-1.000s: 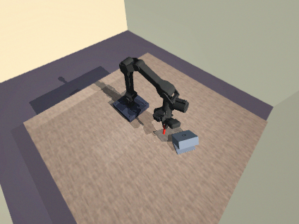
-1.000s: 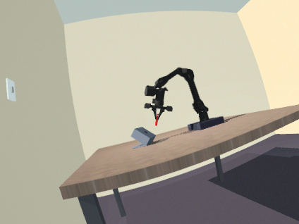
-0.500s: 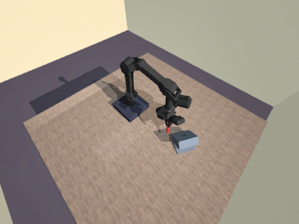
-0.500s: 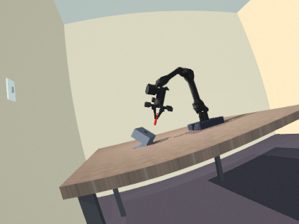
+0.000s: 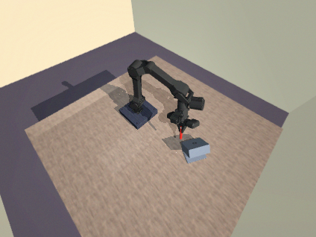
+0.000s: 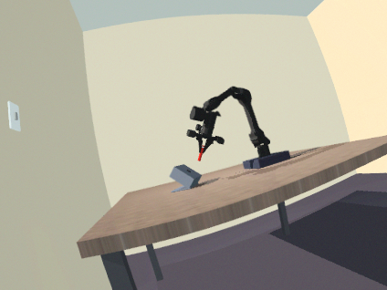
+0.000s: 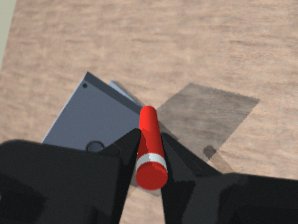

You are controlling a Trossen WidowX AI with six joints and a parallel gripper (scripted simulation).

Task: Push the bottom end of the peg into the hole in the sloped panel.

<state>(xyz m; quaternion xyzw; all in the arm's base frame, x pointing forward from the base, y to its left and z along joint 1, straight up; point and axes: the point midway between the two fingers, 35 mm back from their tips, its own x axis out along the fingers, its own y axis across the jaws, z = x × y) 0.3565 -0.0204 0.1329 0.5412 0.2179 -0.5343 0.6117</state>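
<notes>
Now: gripper tip 11 cm short of the sloped panel, 9 cm above it and 1 cm to the right of it. Round my gripper tip: peg (1 cm to the left, 1 cm behind, 1 cm above); wedge support (15 cm below, 12 cm ahead).
</notes>
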